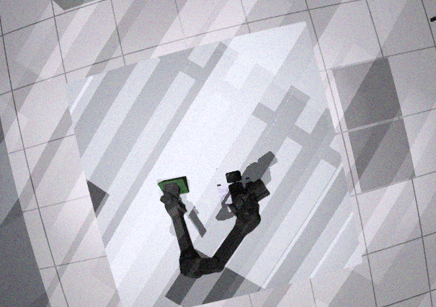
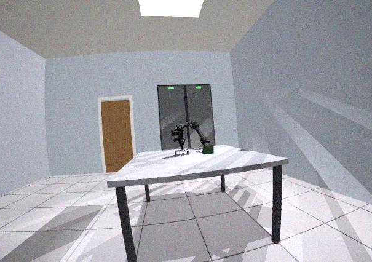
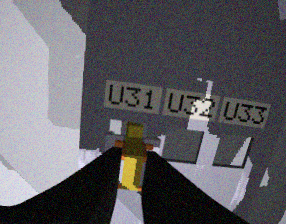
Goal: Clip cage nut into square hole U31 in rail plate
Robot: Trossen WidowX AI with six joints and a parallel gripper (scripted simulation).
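Right now my gripper tip is 1 cm above the cage nut.
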